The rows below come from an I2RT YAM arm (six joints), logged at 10 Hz.
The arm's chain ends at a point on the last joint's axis. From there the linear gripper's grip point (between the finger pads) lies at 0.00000 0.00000 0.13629 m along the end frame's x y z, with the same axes.
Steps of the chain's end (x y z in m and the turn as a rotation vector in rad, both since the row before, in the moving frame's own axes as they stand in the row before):
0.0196, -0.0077, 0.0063, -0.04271, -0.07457, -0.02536
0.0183, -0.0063, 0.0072, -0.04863, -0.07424, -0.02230
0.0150, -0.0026, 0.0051, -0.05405, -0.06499, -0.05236
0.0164, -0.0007, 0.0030, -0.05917, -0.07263, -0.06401
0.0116, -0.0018, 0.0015, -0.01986, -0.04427, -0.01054
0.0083, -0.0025, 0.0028, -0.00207, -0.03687, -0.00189
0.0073, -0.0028, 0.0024, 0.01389, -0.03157, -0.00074
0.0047, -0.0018, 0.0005, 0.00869, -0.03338, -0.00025
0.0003, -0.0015, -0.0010, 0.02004, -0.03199, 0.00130
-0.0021, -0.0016, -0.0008, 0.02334, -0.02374, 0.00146
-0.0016, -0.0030, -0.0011, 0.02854, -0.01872, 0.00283
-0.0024, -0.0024, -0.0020, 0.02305, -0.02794, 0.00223
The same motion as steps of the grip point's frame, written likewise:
0.0095, -0.0018, 0.0058, -0.04271, -0.07457, -0.02536
0.0083, 0.0004, 0.0067, -0.04863, -0.07424, -0.02230
0.0063, 0.0050, 0.0046, -0.05405, -0.06499, -0.05236
0.0068, 0.0077, 0.0024, -0.05917, -0.07263, -0.06401
0.0056, 0.0009, 0.0013, -0.01986, -0.04427, -0.01054
0.0033, -0.0022, 0.0027, -0.00207, -0.03687, -0.00189
0.0030, -0.0047, 0.0023, 0.01389, -0.03157, -0.00074
0.0002, -0.0030, 0.0004, 0.00869, -0.03338, -0.00025
-0.0041, -0.0042, -0.0011, 0.02004, -0.03199, 0.00130
-0.0053, -0.0048, -0.0009, 0.02334, -0.02374, 0.00146
-0.0041, -0.0069, -0.0012, 0.02854, -0.01872, 0.00283
-0.0062, -0.0055, -0.0021, 0.02305, -0.02794, 0.00223

